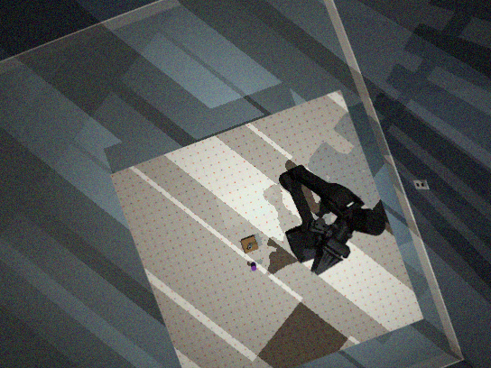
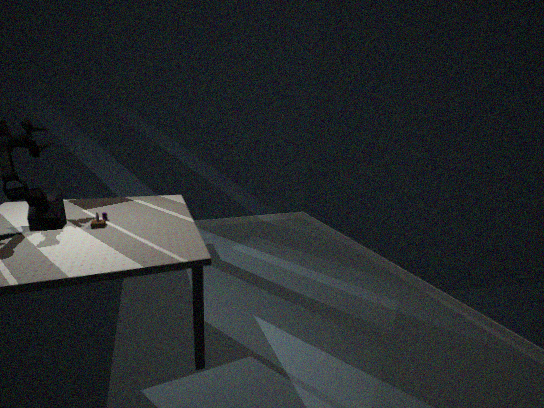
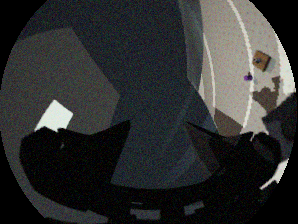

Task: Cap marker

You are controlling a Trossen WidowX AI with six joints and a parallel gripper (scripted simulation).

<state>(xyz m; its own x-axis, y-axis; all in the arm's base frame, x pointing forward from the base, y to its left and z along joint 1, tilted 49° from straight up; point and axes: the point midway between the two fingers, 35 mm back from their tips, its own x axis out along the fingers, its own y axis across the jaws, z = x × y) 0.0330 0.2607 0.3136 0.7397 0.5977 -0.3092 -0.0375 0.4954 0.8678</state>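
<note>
Now: the purple cap 510 mm below my gripper tip, 190 mm ahead of it and 140 mm to the left of it. Also, from my gripper tip: holder block: 520 mm below, 180 mm ahead, 20 mm to the left.
</note>
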